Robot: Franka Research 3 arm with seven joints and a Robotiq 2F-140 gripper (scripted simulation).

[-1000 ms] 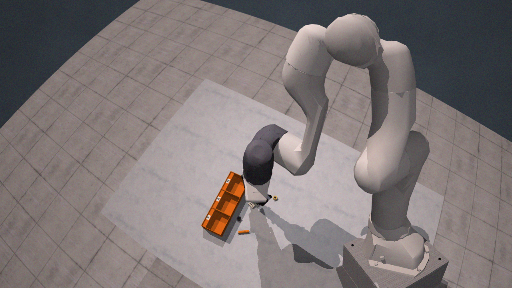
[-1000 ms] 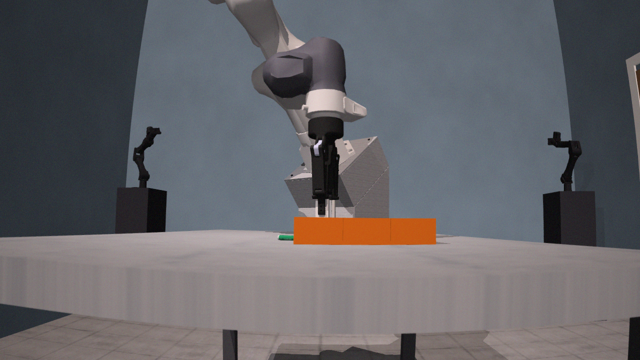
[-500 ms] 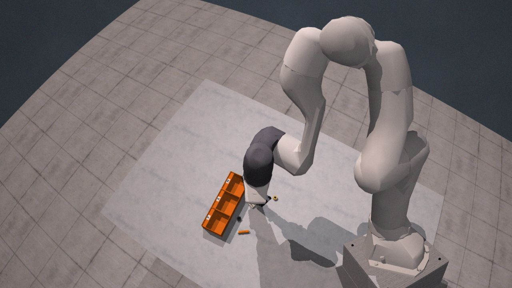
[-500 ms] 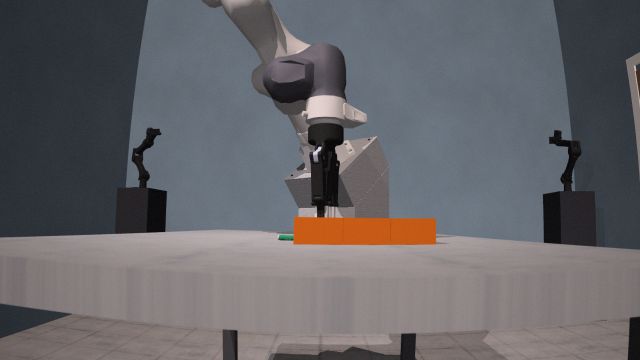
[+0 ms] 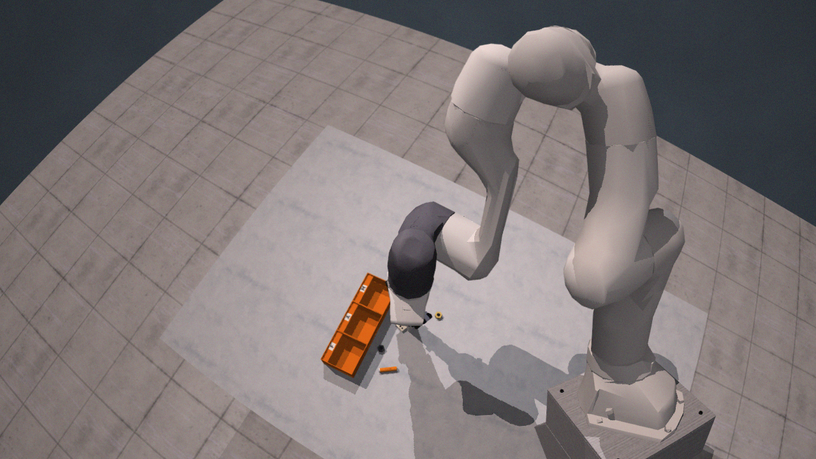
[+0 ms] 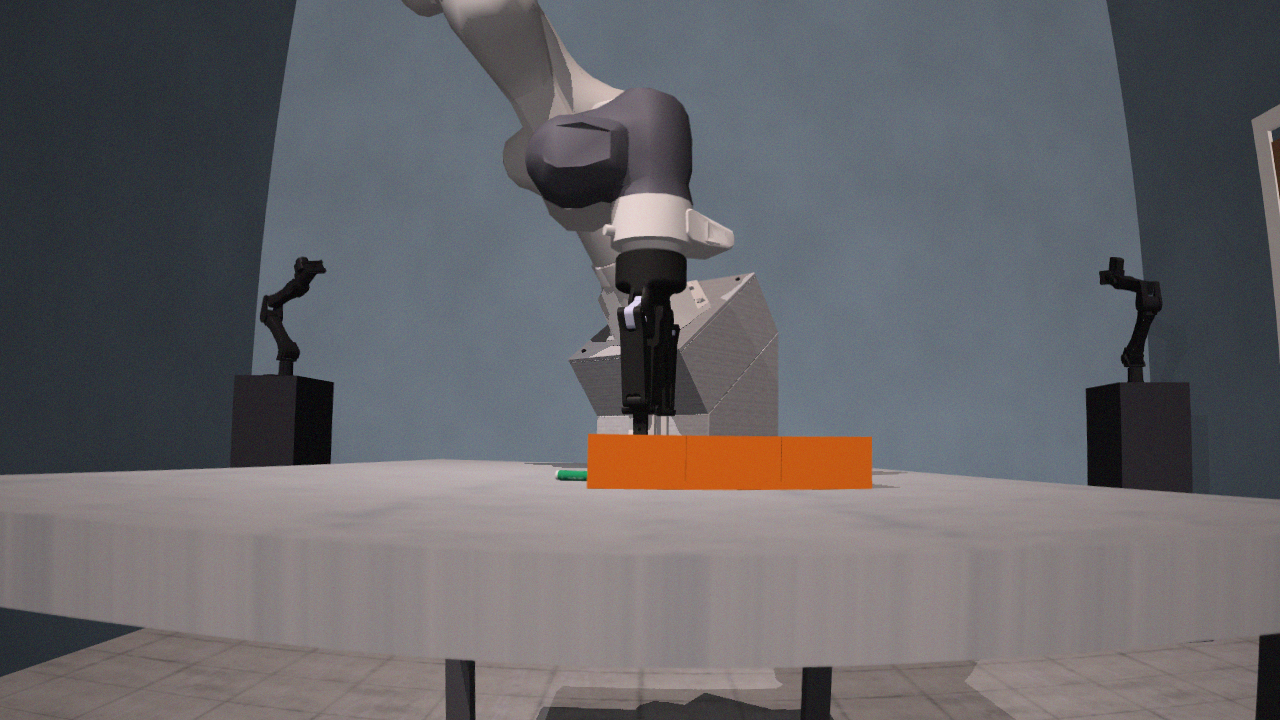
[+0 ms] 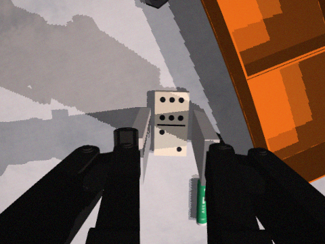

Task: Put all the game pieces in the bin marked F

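Now: hand 10 mm short of the green cylinder, 70 mm to the left of it and 30 mm above it. The rest, counted from my hand: yellow nut: 60 mm behind, 60 mm to the right, 30 mm below; black nut: 10 mm ahead, 90 mm to the left, 30 mm below; white domino: 30 mm below.
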